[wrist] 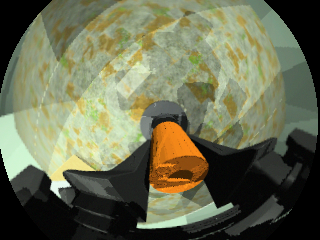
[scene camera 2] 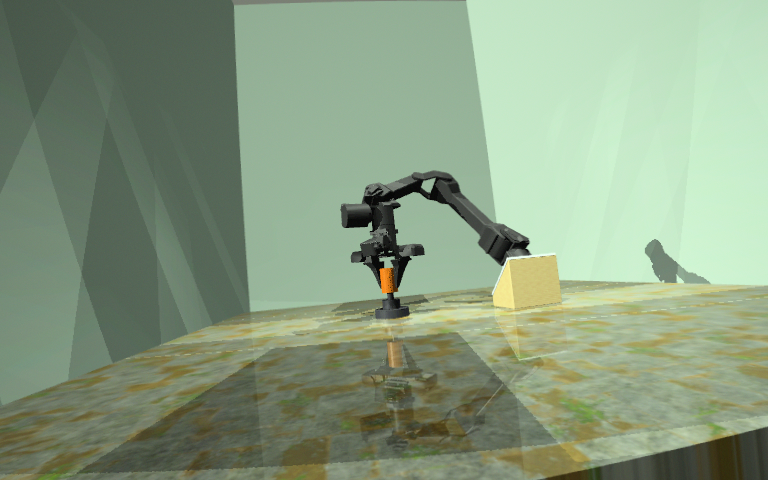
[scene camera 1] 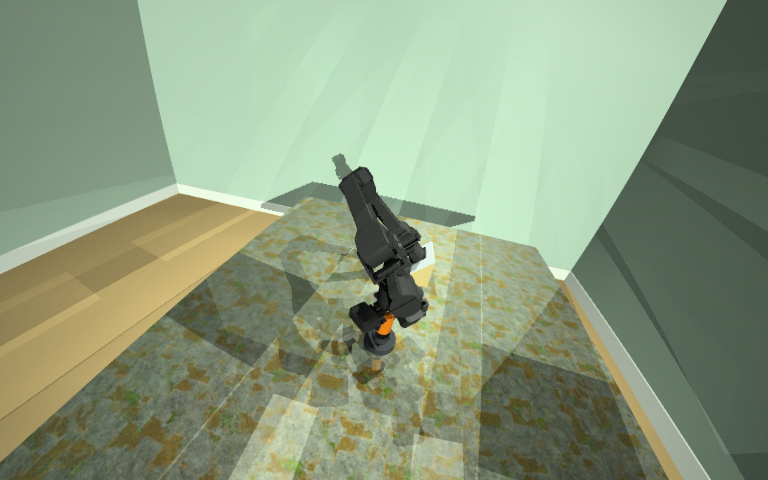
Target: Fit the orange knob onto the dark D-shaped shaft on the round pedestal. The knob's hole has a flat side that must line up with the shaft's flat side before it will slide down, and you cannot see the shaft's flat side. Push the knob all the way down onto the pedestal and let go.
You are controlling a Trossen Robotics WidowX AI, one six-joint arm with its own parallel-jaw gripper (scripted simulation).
In view: the gripper [scene camera 2: 389,288] and an orange knob [wrist: 176,165].
The gripper shows as well in the wrist view [wrist: 168,140] and in scene camera 1 [scene camera 1: 383,325].
